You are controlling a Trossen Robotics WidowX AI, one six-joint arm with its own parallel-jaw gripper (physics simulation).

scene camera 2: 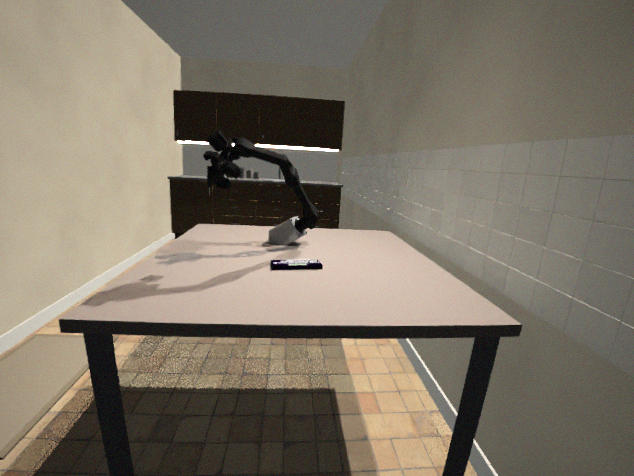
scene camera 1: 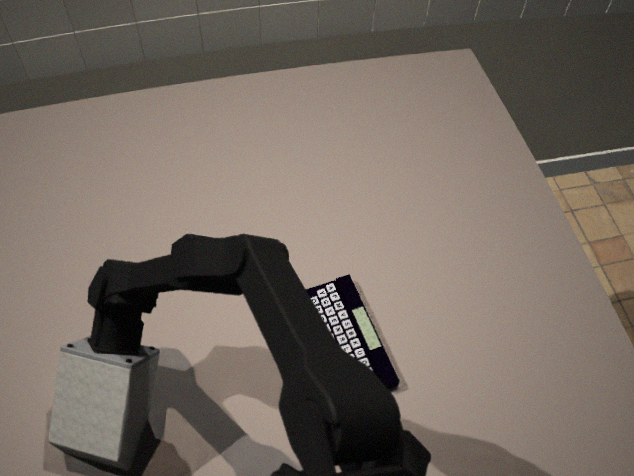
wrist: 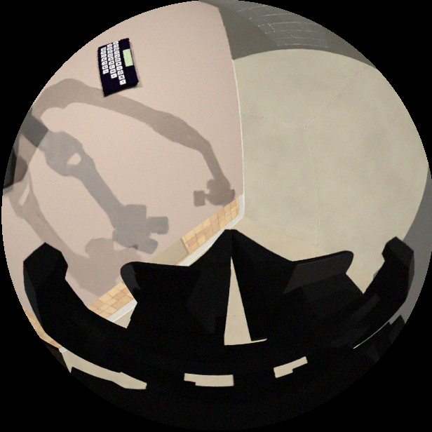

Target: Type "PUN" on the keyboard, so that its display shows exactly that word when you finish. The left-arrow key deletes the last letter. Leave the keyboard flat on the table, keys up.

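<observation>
The dark keyboard (scene camera 1: 356, 335) (scene camera 2: 296, 264) (wrist: 117, 67) lies flat on the table, with its white keys up. In scene camera 1 the arm hides part of its keys. Its pale green display (scene camera 1: 366, 327) (wrist: 128, 57) faces up; faint marks show on it in scene camera 1, but I cannot read them. My gripper (wrist: 229, 234) is shut, with its fingertips together and nothing between them. It is high above the table and well off to the side of the keyboard, not touching it. The fingers do not show in scene camera 1.
The pinkish table (scene camera 1: 317, 153) (scene camera 2: 327, 302) (wrist: 175, 50) carries the arm's pale base (scene camera 1: 92, 404) (scene camera 2: 284, 232). The arm (scene camera 1: 268, 302) (scene camera 2: 294, 179) arches up from it. Arm shadows fall across the table. A beige wall (wrist: 330, 130) stands beyond the table's edge in the wrist view.
</observation>
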